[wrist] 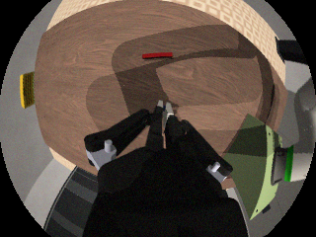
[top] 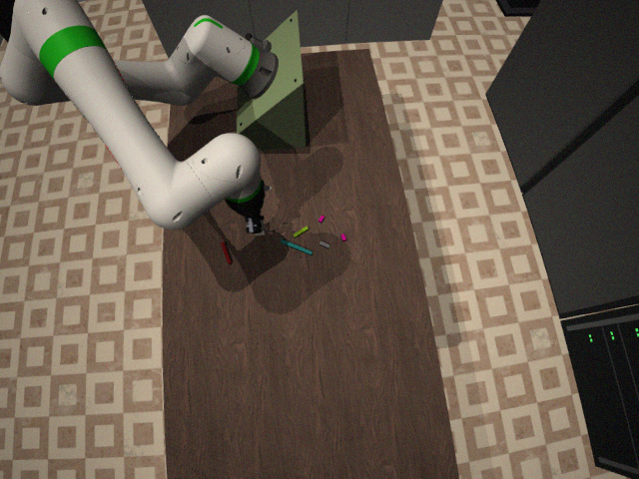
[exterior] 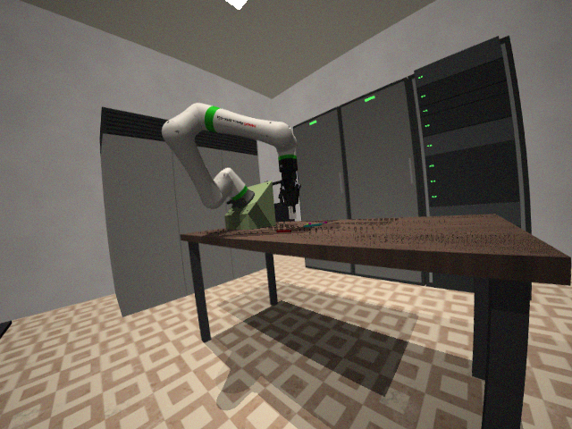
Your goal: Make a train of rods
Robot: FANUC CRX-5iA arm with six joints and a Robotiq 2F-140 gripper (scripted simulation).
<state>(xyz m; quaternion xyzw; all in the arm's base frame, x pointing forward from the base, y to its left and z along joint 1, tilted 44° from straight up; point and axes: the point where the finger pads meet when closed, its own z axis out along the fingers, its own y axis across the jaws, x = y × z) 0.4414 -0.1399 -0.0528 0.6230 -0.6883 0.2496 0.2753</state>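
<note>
Right now the lime rod is 12 cm to the left of my hand and 8 cm below it. From my hand the other things lie so: small blue rod (3 cm below); red rod (4 cm ahead, 11 cm to the right, 8 cm below); turquoise rod (5 cm ahead, 10 cm to the left, 8 cm below).
</note>
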